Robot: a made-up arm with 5 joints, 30 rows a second.
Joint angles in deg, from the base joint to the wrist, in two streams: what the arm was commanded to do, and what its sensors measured. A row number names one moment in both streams.
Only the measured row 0 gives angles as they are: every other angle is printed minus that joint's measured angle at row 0.
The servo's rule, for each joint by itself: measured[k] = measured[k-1] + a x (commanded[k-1-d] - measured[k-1]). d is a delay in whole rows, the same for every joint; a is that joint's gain. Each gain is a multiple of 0.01, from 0.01 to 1. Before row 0 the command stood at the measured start. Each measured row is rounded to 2 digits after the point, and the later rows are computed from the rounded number. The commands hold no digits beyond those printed.
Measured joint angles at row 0:
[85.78, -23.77, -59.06, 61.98, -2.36]
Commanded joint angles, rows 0 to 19:
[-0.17, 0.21, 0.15, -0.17, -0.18]
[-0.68, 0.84, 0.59, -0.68, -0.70]
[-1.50, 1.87, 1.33, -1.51, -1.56]
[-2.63, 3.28, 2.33, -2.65, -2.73]
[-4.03, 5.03, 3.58, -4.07, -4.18]
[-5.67, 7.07, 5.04, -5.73, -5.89]
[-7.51, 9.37, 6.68, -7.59, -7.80]
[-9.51, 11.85, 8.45, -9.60, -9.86]
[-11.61, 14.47, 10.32, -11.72, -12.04]
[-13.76, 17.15, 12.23, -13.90, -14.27]
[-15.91, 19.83, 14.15, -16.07, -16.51]
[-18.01, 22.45, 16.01, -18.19, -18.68]
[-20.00, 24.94, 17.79, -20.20, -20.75]
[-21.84, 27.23, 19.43, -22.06, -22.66]
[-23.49, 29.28, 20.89, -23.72, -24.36]
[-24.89, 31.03, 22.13, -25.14, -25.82]
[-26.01, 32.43, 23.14, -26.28, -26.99]
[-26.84, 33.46, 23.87, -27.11, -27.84]
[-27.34, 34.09, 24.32, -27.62, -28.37]
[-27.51, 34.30, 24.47, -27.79, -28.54]
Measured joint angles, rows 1 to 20:
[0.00, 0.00, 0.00, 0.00, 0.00]
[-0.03, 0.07, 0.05, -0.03, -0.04]
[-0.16, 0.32, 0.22, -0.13, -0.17]
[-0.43, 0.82, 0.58, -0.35, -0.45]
[-0.87, 1.61, 1.14, -0.72, -0.91]
[-1.50, 2.70, 1.92, -1.26, -1.56]
[-2.33, 4.10, 2.92, -1.98, -2.43]
[-3.37, 5.79, 4.12, -2.88, -3.50]
[-4.60, 7.73, 5.51, -3.96, -4.77]
[-6.00, 9.89, 7.05, -5.20, -6.22]
[-7.55, 12.21, 8.71, -6.59, -7.83]
[-9.22, 14.65, 10.45, -8.11, -9.57]
[-10.98, 17.15, 12.23, -9.72, -11.39]
[-12.78, 19.64, 14.01, -11.40, -13.26]
[-14.59, 22.07, 15.74, -13.11, -15.14]
[-16.37, 24.38, 17.39, -14.81, -16.98]
[-18.07, 26.51, 18.91, -16.46, -18.75]
[-19.66, 28.40, 20.26, -18.03, -20.40]
[-21.10, 30.02, 21.42, -19.48, -21.89]
[-22.35, 31.32, 22.35, -20.78, -23.19]
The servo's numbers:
d 1
a 0.20 0.32 0.32 0.16 0.20

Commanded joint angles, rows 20 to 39:
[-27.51, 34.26, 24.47, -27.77, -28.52]
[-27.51, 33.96, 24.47, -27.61, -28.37]
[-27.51, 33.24, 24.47, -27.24, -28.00]
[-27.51, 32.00, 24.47, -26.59, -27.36]
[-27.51, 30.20, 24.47, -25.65, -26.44]
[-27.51, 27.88, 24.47, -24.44, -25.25]
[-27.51, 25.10, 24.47, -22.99, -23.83]
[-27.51, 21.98, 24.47, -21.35, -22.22]
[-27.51, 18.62, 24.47, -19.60, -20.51]
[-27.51, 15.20, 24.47, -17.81, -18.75]
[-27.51, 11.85, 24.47, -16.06, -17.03]
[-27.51, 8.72, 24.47, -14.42, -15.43]
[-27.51, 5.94, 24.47, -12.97, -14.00]
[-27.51, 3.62, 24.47, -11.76, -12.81]
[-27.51, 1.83, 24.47, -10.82, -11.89]
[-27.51, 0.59, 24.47, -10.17, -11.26]
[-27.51, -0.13, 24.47, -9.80, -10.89]
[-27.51, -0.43, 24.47, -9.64, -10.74]
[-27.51, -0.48, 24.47, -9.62, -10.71]
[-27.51, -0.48, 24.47, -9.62, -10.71]
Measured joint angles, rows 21 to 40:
[-23.38, 32.27, 23.03, -21.90, -24.26]
[-24.21, 32.91, 23.49, -22.84, -25.11]
[-24.87, 33.25, 23.80, -23.60, -25.76]
[-25.40, 33.25, 24.01, -24.18, -26.21]
[-25.82, 32.85, 24.16, -24.57, -26.44]
[-26.16, 32.00, 24.26, -24.74, -26.44]
[-26.43, 30.68, 24.33, -24.69, -26.20]
[-26.65, 28.89, 24.37, -24.42, -25.73]
[-26.82, 26.68, 24.40, -23.93, -25.03]
[-26.96, 24.10, 24.42, -23.24, -24.13]
[-27.07, 21.25, 24.44, -22.37, -23.05]
[-27.16, 18.24, 24.45, -21.36, -21.85]
[-27.23, 15.19, 24.46, -20.25, -20.57]
[-27.29, 12.23, 24.46, -19.09, -19.26]
[-27.33, 9.47, 24.46, -17.92, -17.97]
[-27.37, 7.03, 24.46, -16.78, -16.75]
[-27.40, 4.97, 24.46, -15.72, -15.65]
[-27.42, 3.34, 24.46, -14.77, -14.70]
[-27.44, 2.13, 24.46, -13.95, -13.91]
[-27.45, 1.29, 24.46, -13.26, -13.27]

